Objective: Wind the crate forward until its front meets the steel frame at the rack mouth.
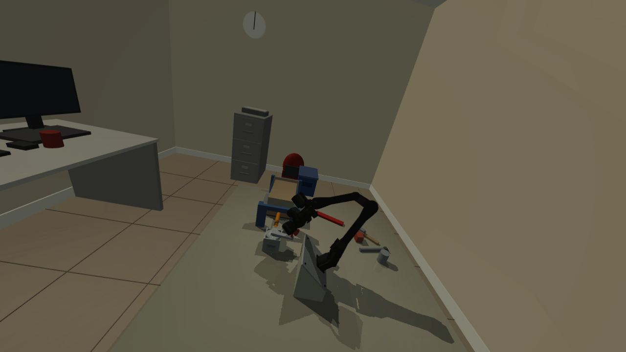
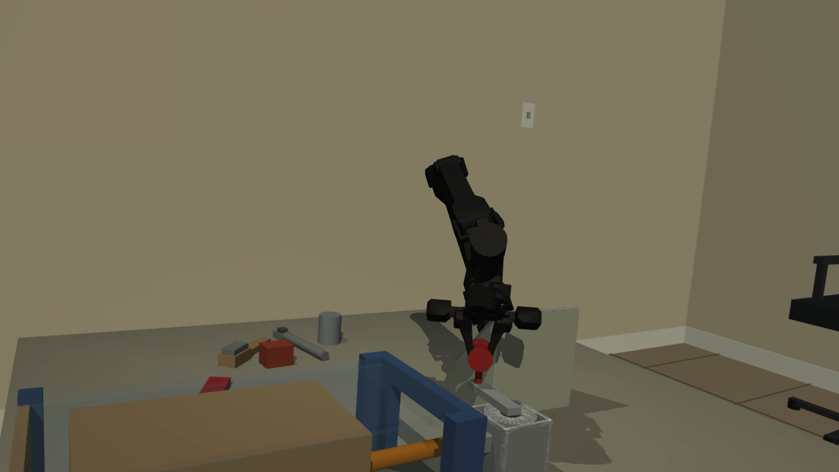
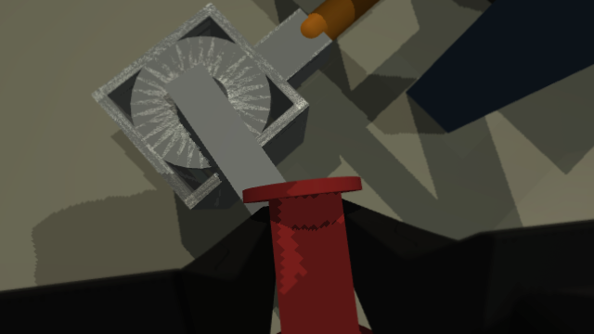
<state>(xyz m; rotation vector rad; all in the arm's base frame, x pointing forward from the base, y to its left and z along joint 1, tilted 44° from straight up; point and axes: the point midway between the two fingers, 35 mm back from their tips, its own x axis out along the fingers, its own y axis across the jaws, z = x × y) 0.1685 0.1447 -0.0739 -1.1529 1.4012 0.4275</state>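
My gripper tip is 10 mm past the winch handle, 20 mm to the right of it and 30 mm above it. Also, from my gripper tip: clear-panelled cubby (400 mm ahead, 100 mm to the left, 20 mm below); grey winch (20 mm behind, 80 mm to the left, 100 mm below); red knob (10 mm behind, 10 mm to the right).
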